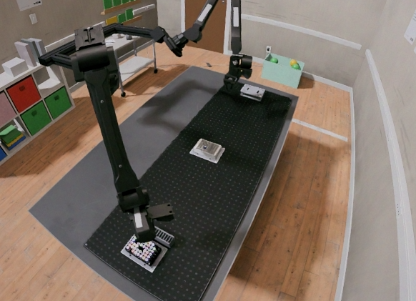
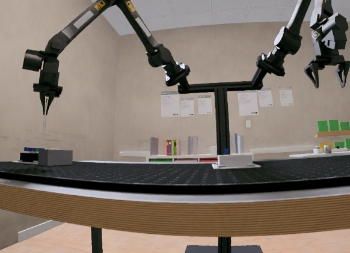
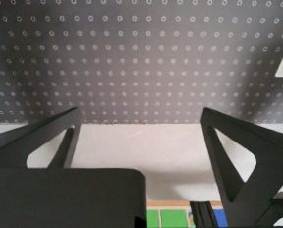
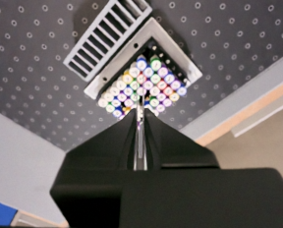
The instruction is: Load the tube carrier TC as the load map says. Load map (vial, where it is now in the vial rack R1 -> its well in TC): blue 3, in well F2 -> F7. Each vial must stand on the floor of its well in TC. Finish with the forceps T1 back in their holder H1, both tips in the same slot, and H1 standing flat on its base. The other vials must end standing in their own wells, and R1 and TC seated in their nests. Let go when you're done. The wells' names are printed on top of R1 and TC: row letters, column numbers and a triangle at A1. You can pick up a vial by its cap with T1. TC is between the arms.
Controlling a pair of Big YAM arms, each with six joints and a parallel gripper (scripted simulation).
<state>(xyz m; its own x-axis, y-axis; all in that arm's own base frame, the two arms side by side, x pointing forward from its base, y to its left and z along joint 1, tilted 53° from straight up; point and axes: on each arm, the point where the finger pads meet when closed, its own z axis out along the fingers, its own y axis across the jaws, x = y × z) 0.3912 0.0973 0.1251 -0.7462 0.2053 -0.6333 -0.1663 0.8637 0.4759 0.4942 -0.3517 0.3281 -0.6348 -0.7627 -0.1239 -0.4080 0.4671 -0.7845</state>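
Now: right hand 2 cm past the grey holder H1, 5 cm to the right of it and 16 cm above it.
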